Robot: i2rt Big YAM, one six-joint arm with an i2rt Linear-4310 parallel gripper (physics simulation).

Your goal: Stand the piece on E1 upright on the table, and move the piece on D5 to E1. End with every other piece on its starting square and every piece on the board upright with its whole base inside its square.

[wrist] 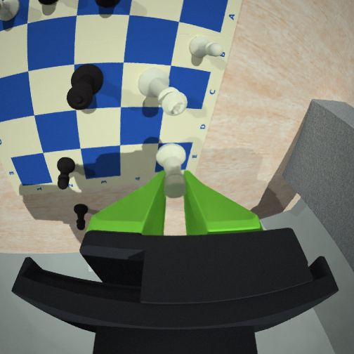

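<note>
My gripper (174,177) is shut on the head of a white piece (171,156). The piece points base-away from the fingers, and its base shows over E5 in the wrist view; its height above the board is hard to tell. The blue corner square E1 (30,170) is bare. A small black pawn (81,216) stands upright on the table, off the E edge of the board. No piece shows on D5 (173,129).
On the board (95,122), a white king (162,91) stands on C4, a tall black piece (86,85) on C3, a black pawn (65,171) on E2 and a white pawn (204,47) on B5. More pieces show at the top edge. A grey block (325,170) is at right.
</note>
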